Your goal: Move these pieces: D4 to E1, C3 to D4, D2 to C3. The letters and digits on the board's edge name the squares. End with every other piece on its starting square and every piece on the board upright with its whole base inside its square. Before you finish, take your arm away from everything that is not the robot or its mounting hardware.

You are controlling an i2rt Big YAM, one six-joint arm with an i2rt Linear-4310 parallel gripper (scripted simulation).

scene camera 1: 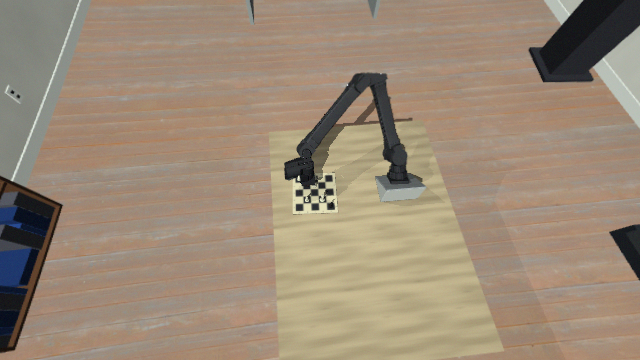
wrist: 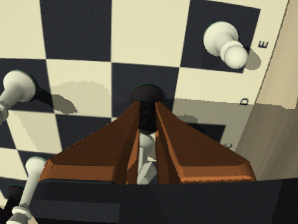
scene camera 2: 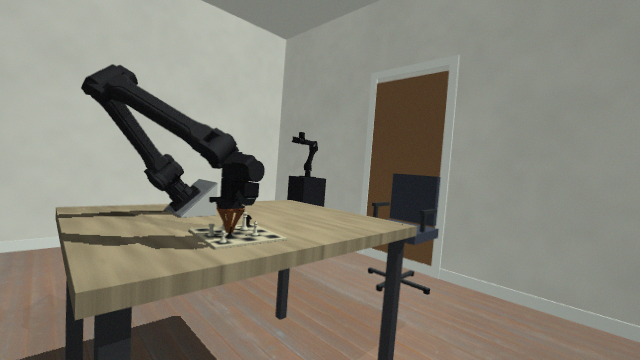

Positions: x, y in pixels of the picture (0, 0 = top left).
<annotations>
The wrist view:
my gripper: 147, 111
black pawn: 147, 94
small chessboard: 85, 67
</annotations>
